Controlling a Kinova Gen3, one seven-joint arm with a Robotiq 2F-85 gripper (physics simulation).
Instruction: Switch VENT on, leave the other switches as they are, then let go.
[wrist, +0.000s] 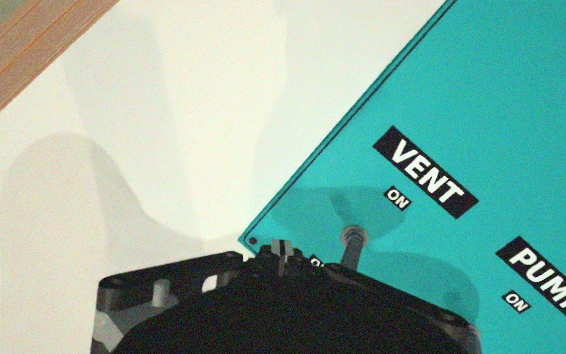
In view: my gripper (279, 253) and a teal switch panel (442, 167).
